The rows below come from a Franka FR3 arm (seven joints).
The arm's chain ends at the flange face. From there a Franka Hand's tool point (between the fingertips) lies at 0.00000 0.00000 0.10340 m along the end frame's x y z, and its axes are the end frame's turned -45 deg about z.
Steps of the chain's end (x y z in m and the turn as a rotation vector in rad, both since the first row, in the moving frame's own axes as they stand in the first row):
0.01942, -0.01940, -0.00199, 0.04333, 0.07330, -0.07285
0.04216, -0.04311, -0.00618, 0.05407, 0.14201, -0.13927
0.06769, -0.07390, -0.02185, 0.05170, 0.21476, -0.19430
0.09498, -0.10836, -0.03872, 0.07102, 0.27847, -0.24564
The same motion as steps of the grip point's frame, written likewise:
0.03604, 0.00189, -0.00236, -0.02119, 0.08247, -0.07285
0.07498, 0.00472, -0.00737, -0.06218, 0.13865, -0.13927
0.12047, 0.00548, -0.02435, -0.11530, 0.18842, -0.19430
0.17057, 0.00225, -0.04294, -0.14669, 0.24713, -0.24564

